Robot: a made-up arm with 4 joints.
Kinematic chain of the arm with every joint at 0, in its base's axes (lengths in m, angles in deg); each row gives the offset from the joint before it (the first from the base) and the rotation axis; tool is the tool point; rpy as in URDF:
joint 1: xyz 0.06 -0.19 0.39 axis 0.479 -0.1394 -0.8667
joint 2: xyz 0 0.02 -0.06 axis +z
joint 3: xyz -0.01 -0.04 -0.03 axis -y
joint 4: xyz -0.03 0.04 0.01 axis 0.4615 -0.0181 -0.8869
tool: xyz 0.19 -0.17 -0.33 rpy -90 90 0
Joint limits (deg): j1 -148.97..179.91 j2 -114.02..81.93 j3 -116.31..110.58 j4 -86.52..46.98
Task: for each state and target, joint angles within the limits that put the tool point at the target. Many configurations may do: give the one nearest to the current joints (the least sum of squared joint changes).
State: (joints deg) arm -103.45 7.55 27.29 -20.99
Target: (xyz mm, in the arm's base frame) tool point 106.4 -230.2 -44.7
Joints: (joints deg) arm -141.10 27.19 16.07 -33.65
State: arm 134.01 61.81 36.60 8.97
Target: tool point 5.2 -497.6 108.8
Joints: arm 171.31 55.14 56.35 4.63
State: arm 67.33 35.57 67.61 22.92
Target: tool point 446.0 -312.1 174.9
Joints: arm 80.70 50.99 45.15 42.81
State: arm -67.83 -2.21 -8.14 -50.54
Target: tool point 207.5 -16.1 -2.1
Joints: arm -23.54 43.45 0.00 -71.03
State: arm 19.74 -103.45 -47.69 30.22
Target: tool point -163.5 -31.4 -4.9
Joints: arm -0.75 -73.32 -54.27 9.66
